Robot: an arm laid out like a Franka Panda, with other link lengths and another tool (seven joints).
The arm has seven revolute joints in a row. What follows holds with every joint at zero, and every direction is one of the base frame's.
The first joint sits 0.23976 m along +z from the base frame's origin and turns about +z.
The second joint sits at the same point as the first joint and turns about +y.
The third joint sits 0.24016 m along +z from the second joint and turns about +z.
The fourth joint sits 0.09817 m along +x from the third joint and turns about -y.
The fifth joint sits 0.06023 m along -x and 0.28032 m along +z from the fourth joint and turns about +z.
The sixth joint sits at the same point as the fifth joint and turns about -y.
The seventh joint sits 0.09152 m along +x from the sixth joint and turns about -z.
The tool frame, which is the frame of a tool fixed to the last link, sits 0.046 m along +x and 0.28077 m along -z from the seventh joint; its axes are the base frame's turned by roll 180, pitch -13.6 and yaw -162.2 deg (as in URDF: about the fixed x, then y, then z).
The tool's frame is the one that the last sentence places.
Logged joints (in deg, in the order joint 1, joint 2, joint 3, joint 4, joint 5, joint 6, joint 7), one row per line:
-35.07 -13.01 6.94 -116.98 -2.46 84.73 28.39
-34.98 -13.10 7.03 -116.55 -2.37 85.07 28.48
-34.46 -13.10 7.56 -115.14 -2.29 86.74 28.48
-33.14 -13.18 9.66 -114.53 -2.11 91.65 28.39
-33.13 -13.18 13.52 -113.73 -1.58 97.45 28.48
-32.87 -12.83 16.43 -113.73 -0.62 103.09 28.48
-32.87 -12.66 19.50 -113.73 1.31 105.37 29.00
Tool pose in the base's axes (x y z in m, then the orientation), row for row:
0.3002 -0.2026 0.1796 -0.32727 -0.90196 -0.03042 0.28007
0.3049 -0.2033 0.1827 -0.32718 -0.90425 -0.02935 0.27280
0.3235 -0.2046 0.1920 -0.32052 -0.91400 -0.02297 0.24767
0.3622 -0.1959 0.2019 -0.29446 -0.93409 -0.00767 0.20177
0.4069 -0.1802 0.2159 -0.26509 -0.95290 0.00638 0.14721
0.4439 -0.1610 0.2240 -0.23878 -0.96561 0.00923 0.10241
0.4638 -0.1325 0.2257 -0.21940 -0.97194 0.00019 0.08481
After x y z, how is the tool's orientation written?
As a quaternion, x y z w.
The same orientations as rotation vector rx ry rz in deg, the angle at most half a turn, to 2 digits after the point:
-50.27 -138.56 -4.67
-50.45 -139.42 -4.53
-50.06 -142.75 -3.59
-47.12 -149.46 -1.23
-43.70 -157.10 1.05
-40.39 -163.32 1.56
-37.49 -166.09 0.03

